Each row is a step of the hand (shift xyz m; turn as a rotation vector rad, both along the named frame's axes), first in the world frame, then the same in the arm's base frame.
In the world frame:
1: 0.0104 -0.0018 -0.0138 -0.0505 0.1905 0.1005
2: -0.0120 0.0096 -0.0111 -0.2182 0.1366 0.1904
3: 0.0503 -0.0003 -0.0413 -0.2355 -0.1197 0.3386
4: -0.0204 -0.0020 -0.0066 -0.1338 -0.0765 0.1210
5: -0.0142 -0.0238 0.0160 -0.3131 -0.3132 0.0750
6: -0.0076 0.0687 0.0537 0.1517 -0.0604 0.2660
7: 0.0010 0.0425 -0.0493 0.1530 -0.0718 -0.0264
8: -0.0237 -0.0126 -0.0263 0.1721 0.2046 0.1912
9: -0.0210 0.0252 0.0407 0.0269 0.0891 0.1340
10: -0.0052 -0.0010 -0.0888 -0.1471 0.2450 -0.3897
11: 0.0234 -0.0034 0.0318 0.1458 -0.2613 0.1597
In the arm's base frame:
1: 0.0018 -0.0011 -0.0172 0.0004 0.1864 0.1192
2: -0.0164 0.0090 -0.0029 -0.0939 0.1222 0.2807
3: 0.0216 0.0030 -0.0613 -0.0205 -0.1360 0.4068
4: -0.0208 -0.0031 0.0048 -0.0482 -0.0851 0.1698
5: -0.0028 -0.0247 0.0201 -0.2147 -0.3313 0.2142
6: 0.0183 0.0677 0.0524 0.2700 -0.0540 0.1469
7: -0.0266 0.0429 -0.0411 0.1202 -0.0627 -0.1043
8: -0.0333 -0.0137 -0.0107 0.2370 0.2124 0.0823
9: 0.0020 0.0236 0.0466 0.0884 0.0893 0.1040
10: -0.0504 -0.0005 -0.0733 -0.3384 0.2396 -0.2482
11: 0.0366 -0.0023 0.0150 0.2189 -0.2539 0.0515

